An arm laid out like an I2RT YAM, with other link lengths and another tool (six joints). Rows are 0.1 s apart.
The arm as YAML. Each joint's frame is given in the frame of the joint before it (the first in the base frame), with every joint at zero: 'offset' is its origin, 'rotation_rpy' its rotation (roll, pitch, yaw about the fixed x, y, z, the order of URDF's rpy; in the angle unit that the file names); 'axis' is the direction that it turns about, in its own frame. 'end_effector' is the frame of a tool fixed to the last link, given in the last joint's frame.
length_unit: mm
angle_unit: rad
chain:
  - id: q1
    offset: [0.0, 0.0, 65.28]
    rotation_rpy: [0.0, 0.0, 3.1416]
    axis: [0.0, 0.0, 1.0]
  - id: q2
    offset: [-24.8, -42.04, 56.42]
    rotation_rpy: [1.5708, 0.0, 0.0]
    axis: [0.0, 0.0, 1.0]
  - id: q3
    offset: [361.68, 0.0, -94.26]
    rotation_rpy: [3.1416, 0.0, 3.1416]
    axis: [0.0, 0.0, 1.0]
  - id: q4
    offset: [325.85, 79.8, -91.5]
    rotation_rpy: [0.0, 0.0, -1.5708]
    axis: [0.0, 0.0, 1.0]
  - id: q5
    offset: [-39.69, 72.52, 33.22]
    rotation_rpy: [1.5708, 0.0, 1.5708]
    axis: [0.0, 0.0, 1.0]
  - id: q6
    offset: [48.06, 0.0, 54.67]
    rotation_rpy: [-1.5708, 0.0, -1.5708]
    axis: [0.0, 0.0, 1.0]
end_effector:
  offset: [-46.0, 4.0, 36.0]
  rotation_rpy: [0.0, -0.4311, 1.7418]
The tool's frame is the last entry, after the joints.
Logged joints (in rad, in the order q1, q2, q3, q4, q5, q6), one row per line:
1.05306, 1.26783, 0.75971, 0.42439, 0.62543, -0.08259
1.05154, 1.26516, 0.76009, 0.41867, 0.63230, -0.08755
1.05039, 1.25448, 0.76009, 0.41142, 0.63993, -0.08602
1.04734, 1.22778, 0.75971, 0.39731, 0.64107, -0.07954
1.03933, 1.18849, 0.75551, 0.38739, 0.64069, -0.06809
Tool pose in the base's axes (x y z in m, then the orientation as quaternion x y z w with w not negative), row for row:
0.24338, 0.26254, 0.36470, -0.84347, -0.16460, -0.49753, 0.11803
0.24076, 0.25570, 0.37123, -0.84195, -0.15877, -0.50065, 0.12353
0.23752, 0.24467, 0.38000, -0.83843, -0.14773, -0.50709, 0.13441
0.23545, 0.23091, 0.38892, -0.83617, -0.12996, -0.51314, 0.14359
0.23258, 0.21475, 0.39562, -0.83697, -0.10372, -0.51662, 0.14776
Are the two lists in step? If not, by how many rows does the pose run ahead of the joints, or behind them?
The pose runs 2 rows ahead of the joints: the pose in row i belongs to the joints in row i + 2.
